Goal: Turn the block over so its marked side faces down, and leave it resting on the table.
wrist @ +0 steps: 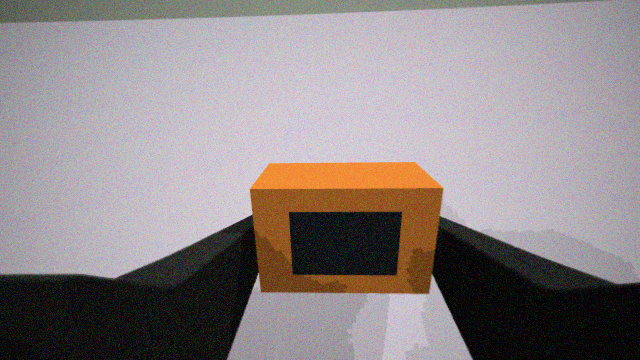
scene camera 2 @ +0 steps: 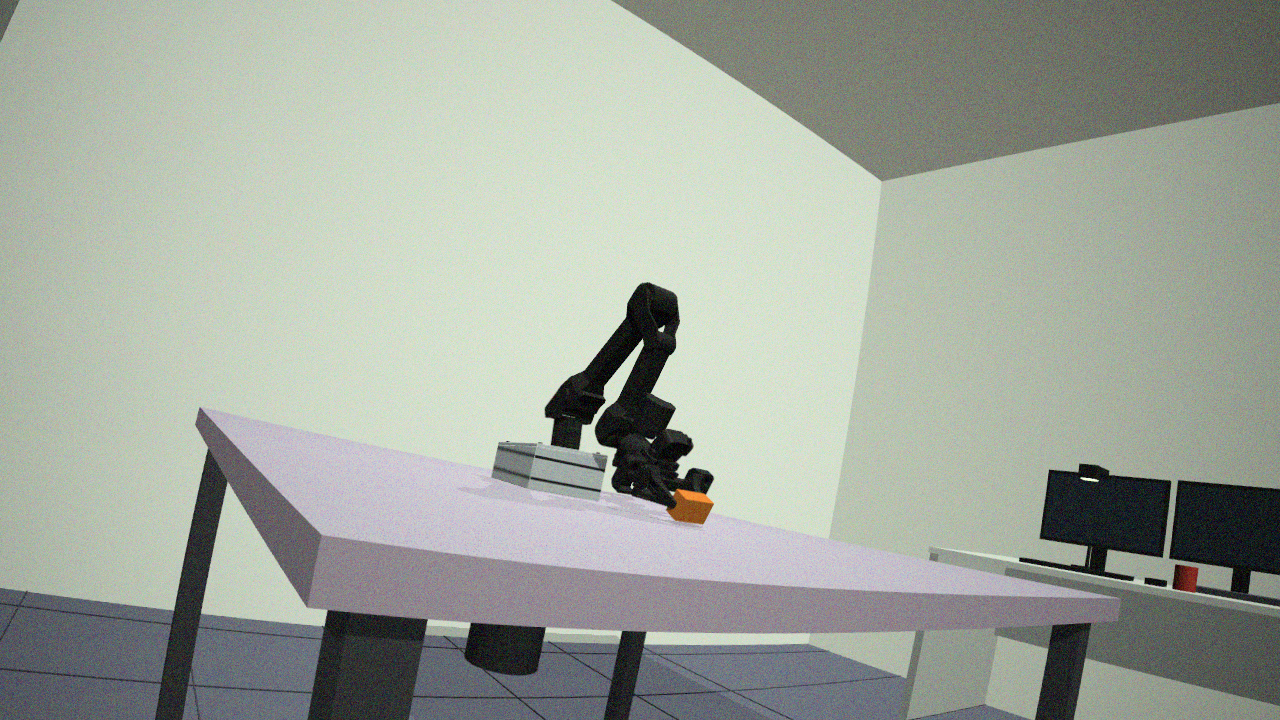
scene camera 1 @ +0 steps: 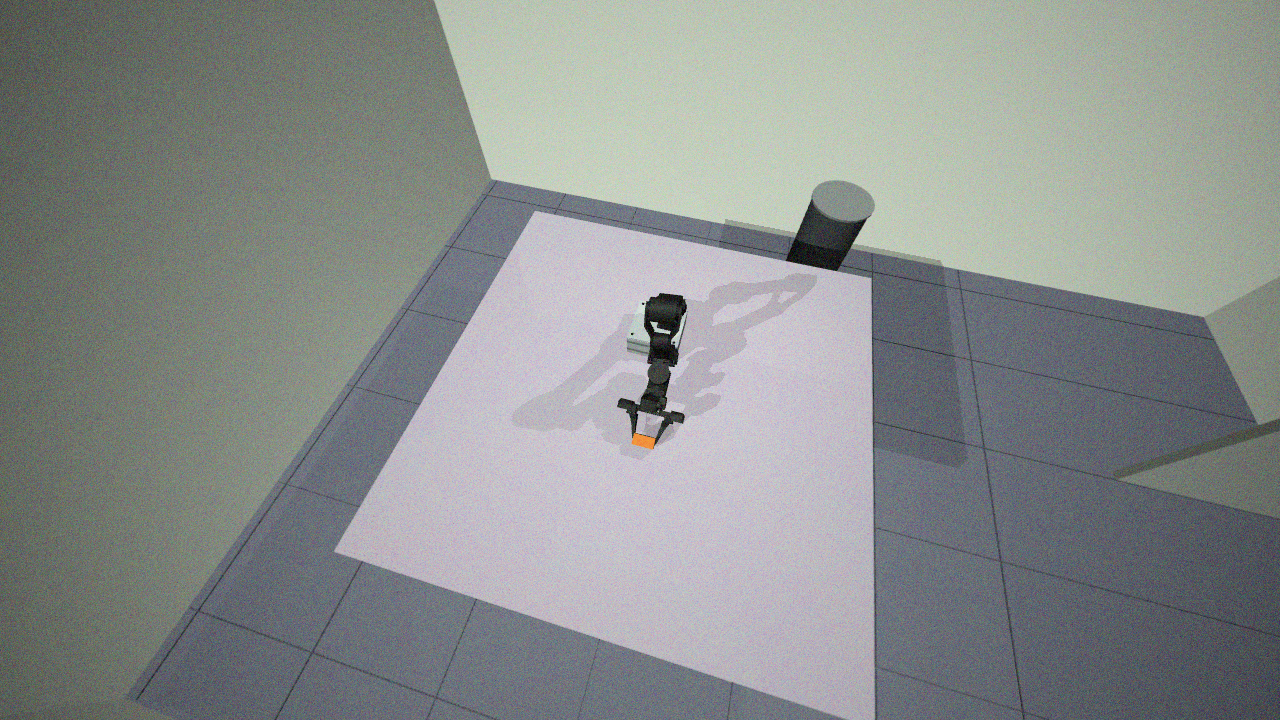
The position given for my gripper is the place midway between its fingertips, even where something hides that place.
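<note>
Scene camera 1 shows my gripper (scene camera 1: 644,441). In scene camera 2, my gripper (scene camera 2: 690,508) is holding an orange block (scene camera 2: 691,507). The wrist view also includes my gripper (wrist: 342,224).
</note>
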